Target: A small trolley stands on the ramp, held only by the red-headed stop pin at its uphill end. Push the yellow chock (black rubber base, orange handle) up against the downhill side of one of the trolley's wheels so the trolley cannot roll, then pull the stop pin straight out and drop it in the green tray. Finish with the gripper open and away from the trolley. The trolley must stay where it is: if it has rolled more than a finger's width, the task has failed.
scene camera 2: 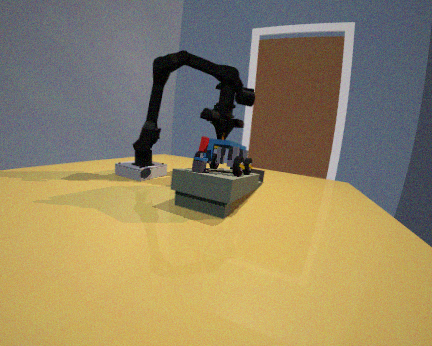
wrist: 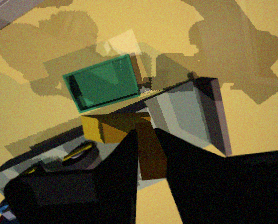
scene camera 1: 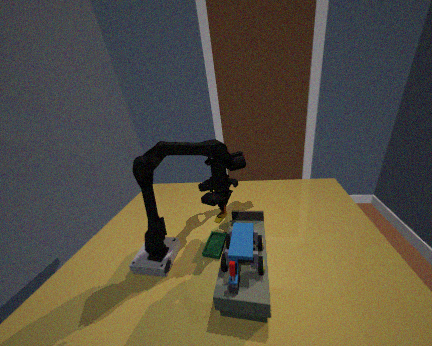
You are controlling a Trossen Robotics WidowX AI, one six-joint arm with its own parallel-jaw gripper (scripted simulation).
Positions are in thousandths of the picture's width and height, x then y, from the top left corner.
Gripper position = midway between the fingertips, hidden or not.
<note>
My gripper (scene camera 2: 510,412) holds a yellow chock. Also in view: a blue trolley (scene camera 1: 557,695), a grey ramp (scene camera 2: 510,533) and a green tray (wrist: 412,359).
The blue trolley shows as well in scene camera 2 (scene camera 2: 557,470). My gripper shows as well in the wrist view (wrist: 520,600) and in scene camera 1 (scene camera 1: 517,605).
</note>
